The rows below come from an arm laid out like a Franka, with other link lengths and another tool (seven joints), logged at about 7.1 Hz.
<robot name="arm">
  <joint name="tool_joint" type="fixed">
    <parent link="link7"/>
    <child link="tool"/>
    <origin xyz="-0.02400 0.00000 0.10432" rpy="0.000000 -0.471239 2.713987"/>
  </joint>
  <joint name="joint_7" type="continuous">
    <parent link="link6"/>
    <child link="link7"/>
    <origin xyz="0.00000 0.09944 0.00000" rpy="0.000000 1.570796 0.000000"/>
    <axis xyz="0 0 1"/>
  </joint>
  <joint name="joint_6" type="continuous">
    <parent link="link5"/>
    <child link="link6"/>
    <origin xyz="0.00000 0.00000 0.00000" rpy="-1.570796 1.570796 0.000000"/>
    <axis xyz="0 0 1"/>
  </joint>
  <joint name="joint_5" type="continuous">
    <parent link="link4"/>
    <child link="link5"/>
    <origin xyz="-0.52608 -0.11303 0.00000" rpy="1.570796 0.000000 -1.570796"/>
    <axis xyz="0 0 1"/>
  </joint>
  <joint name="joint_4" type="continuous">
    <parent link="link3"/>
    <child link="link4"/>
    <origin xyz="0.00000 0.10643 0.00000" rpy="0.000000 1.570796 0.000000"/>
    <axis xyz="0 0 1"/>
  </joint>
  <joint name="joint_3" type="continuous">
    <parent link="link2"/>
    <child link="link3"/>
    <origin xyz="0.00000 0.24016 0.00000" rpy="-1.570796 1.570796 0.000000"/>
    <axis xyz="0 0 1"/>
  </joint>
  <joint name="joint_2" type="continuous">
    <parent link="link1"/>
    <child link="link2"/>
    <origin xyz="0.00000 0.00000 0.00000" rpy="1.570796 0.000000 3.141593"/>
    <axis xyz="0 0 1"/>
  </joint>
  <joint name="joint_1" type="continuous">
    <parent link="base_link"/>
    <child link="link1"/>
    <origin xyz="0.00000 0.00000 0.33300"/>
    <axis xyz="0 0 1"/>
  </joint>
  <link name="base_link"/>
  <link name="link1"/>
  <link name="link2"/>
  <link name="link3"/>
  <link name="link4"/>
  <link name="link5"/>
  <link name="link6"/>
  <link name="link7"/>
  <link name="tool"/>
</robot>
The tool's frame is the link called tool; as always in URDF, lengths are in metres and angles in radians. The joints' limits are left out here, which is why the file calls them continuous.
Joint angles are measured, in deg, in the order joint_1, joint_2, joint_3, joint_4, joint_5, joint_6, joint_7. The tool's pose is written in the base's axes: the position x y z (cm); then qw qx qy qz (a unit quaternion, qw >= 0). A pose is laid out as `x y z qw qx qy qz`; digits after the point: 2 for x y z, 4 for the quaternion.
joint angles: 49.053 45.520 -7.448 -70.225 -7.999 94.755 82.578
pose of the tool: 60.10 53.40 18.10 0.0156 -0.6213 0.7832 0.0147
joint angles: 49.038 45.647 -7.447 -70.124 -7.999 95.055 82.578
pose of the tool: 60.16 53.45 18.04 0.0179 -0.6218 0.7829 0.0150
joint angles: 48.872 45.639 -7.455 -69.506 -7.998 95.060 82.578
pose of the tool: 60.48 53.49 18.65 0.0234 -0.6210 0.7833 0.0154
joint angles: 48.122 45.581 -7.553 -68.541 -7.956 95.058 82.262
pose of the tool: 61.49 52.95 19.69 0.0317 -0.6178 0.7856 0.0167
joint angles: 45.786 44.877 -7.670 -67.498 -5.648 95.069 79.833
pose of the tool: 63.86 50.96 21.65 0.0420 -0.6100 0.7902 0.0419
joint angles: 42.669 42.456 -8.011 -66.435 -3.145 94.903 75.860
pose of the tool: 67.13 47.86 26.12 0.0656 -0.6053 0.7900 0.0717
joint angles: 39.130 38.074 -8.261 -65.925 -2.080 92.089 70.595
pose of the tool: 70.02 43.34 32.65 0.0784 -0.6084 0.7843 0.0928
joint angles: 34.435 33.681 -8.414 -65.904 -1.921 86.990 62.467
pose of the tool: 72.63 36.48 38.43 0.0651 -0.6220 0.7717 0.1154
